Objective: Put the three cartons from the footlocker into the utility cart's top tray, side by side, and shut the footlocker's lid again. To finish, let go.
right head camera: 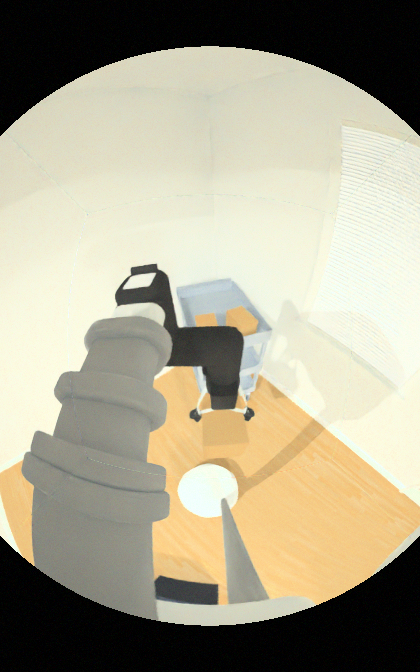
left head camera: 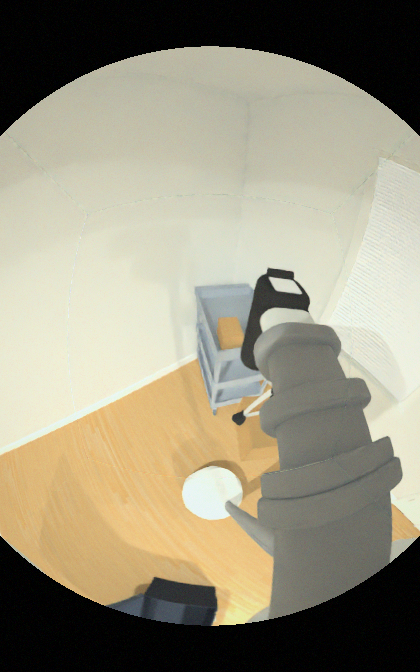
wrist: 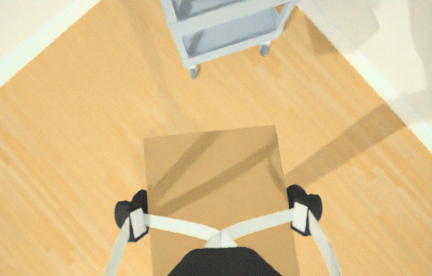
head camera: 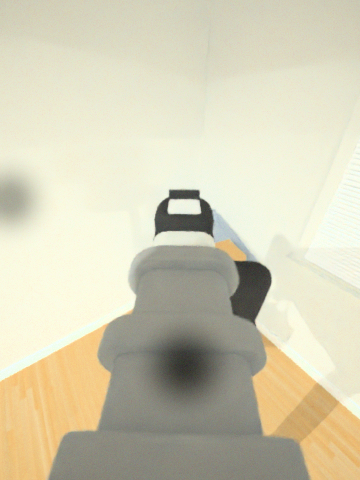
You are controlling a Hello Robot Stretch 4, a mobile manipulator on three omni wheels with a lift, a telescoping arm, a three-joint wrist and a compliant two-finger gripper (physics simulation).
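Frame: origin at the robot's base, x ahead, y left, z up, level; centimetres.
Seen in the pictures: gripper, fingertip midpoint: [wrist: 220,204].
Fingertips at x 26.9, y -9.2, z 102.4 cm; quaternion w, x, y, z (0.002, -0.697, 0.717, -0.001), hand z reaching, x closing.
Note:
A point is followed by its place in that frame.
My gripper [right head camera: 222,414] [wrist: 220,204] {x 26.9, y -9.2, z 102.4 cm} is shut on a tan carton [left head camera: 252,440] [right head camera: 225,435] [wrist: 215,170] {x 30.4, y -8.9, z 106.0 cm}, one finger on each side, above the floor in front of the utility cart [left head camera: 235,355] [right head camera: 262,332] [wrist: 225,51] {x 74.2, y -16.3, z 15.2 cm}. Two other cartons are in its top tray. The left carton [left head camera: 230,332] [right head camera: 205,320] is partly hidden by the wrist in the right head view; the right carton [right head camera: 242,321] stands beside it with a gap. A dark blue thing with a black part [left head camera: 182,595] [right head camera: 187,591] shows at the bottom edge; I cannot tell whether it is the footlocker or how its lid stands.
The cart stands in the room corner, close to both walls. My grey arm [head camera: 182,395] {x 11.6, y -0.3, z 143.9 cm} [left head camera: 330,560] [right head camera: 95,550] covers much of the head views. A white disc [left head camera: 210,492] [right head camera: 206,490] with a grey rod is low in front. A white slatted blind [left head camera: 380,250] [right head camera: 380,225] hangs at the right.

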